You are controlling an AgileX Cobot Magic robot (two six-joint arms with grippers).
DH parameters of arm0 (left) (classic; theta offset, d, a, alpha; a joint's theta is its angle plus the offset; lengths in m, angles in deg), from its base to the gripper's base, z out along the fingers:
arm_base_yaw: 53.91 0.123 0 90
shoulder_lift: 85.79 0 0.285 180
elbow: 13.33 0 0.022 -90
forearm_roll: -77.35 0.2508 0 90
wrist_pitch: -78.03 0 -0.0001 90
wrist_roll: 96.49 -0.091 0 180
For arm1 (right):
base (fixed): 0 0 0 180
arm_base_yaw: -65.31 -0.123 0 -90
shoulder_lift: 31.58 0 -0.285 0
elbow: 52.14 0 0.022 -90
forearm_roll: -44.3 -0.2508 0 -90
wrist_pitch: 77.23 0 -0.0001 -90
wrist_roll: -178.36 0.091 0 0
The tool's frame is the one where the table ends.
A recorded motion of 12 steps. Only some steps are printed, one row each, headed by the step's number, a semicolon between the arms.
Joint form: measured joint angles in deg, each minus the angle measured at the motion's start. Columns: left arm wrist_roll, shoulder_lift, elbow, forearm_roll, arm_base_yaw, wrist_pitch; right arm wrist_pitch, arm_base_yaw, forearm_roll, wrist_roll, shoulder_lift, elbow.
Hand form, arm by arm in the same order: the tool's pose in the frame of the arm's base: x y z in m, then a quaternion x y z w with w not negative. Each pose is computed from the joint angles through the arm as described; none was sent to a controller.
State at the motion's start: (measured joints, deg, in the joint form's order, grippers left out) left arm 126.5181 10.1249 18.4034 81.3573 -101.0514 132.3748; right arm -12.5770 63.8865 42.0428 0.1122 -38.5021 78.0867
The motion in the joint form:
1: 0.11 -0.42 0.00 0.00 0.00 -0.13; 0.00 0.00 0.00 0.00 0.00 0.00
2: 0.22 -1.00 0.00 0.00 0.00 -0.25; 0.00 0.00 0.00 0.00 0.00 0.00
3: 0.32 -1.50 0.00 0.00 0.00 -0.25; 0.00 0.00 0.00 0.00 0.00 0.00
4: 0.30 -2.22 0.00 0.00 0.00 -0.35; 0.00 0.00 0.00 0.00 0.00 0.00
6: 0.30 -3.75 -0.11 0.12 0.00 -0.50; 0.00 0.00 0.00 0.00 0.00 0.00
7: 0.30 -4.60 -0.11 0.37 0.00 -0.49; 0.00 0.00 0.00 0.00 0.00 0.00
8: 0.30 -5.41 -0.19 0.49 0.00 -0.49; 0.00 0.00 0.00 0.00 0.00 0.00
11: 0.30 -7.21 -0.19 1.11 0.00 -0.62; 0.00 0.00 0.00 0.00 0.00 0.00
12: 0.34 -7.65 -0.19 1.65 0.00 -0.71; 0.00 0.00 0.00 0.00 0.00 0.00
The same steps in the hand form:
1: 0.1551 -0.1596 0.2259 0.05296 0.99468 -0.03780 0.07991; -0.0078 0.0030 0.2661 0.00113 0.87168 0.03321 0.48895
2: 0.1559 -0.1605 0.2237 0.05220 0.99505 -0.03512 0.07698; -0.0078 0.0030 0.2661 0.00113 0.87168 0.03321 0.48895
3: 0.1565 -0.1611 0.2218 0.05147 0.99542 -0.03215 0.07383; -0.0078 0.0030 0.2661 0.00113 0.87168 0.03321 0.48895
4: 0.1575 -0.1621 0.2190 0.05187 0.99580 -0.02840 0.06994; -0.0078 0.0030 0.2661 0.00113 0.87168 0.03321 0.48895
6: 0.1597 -0.1643 0.2134 0.05287 0.99643 -0.02012 0.06260; -0.0078 0.0030 0.2661 0.00113 0.87168 0.03321 0.48895
7: 0.1608 -0.1650 0.2100 0.05429 0.99672 -0.01361 0.05851; -0.0078 0.0030 0.2661 0.00113 0.87168 0.03321 0.48895
8: 0.1619 -0.1660 0.2071 0.05508 0.99695 -0.00858 0.05455; -0.0078 0.0030 0.2661 0.00113 0.87168 0.03321 0.48895
11: 0.1644 -0.1675 0.1998 0.05871 0.99715 0.00463 0.04720; -0.0078 0.0030 0.2661 0.00113 0.87168 0.03321 0.48895
12: 0.1654 -0.1676 0.1981 0.06121 0.99694 0.00942 0.04771; -0.0078 0.0030 0.2661 0.00113 0.87168 0.03321 0.48895

